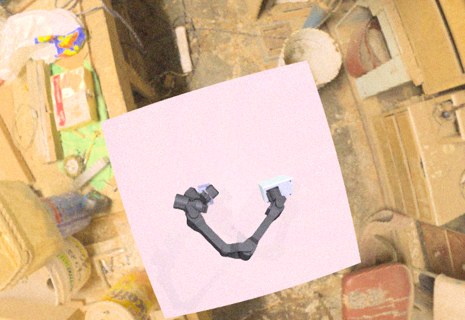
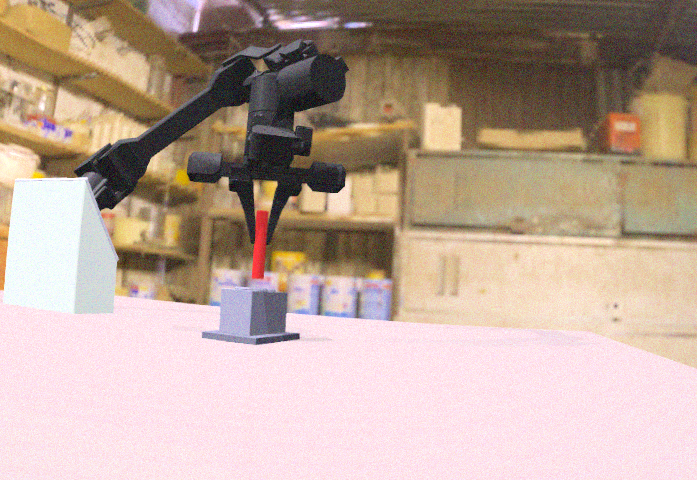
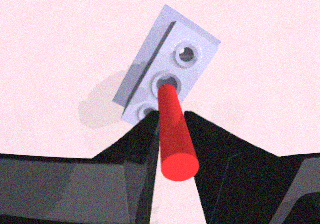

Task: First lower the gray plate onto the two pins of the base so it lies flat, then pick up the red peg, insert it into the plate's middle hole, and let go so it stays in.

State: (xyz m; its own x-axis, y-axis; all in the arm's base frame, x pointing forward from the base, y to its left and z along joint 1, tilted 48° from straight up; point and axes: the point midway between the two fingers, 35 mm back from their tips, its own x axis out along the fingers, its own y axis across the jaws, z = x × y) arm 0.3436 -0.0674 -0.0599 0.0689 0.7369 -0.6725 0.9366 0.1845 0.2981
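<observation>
My gripper tip is now 70 mm above the gray plate. Also, from my gripper tip: red peg: right at my gripper tip; flat base: 100 mm below.
</observation>
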